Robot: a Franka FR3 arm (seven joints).
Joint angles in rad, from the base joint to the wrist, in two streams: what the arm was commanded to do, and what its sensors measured. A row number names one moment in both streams.
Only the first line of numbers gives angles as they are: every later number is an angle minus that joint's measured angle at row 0.
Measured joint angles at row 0: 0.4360 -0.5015 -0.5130 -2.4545 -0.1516 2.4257 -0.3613
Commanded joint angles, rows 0 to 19: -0.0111 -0.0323 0.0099 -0.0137 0.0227 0.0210 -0.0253; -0.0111 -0.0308 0.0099 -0.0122 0.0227 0.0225 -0.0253; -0.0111 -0.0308 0.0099 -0.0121 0.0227 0.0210 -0.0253; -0.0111 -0.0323 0.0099 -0.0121 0.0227 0.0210 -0.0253; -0.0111 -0.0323 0.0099 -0.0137 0.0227 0.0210 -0.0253; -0.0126 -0.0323 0.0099 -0.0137 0.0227 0.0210 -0.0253; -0.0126 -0.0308 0.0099 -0.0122 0.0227 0.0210 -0.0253; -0.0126 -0.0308 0.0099 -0.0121 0.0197 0.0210 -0.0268; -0.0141 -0.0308 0.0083 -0.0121 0.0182 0.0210 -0.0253; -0.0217 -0.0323 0.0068 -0.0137 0.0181 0.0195 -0.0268; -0.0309 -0.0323 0.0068 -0.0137 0.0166 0.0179 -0.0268; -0.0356 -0.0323 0.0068 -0.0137 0.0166 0.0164 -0.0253; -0.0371 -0.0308 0.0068 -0.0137 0.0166 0.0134 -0.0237; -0.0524 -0.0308 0.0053 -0.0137 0.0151 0.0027 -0.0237; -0.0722 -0.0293 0.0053 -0.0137 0.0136 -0.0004 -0.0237; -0.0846 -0.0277 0.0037 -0.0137 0.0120 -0.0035 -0.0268; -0.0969 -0.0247 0.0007 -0.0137 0.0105 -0.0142 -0.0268; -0.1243 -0.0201 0.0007 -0.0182 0.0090 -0.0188 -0.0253; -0.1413 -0.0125 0.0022 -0.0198 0.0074 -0.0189 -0.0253; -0.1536 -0.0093 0.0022 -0.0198 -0.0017 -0.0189 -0.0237
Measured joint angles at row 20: -0.1026 0.0030 -0.0074 -0.0147 0.0000 -0.0124 -0.0059
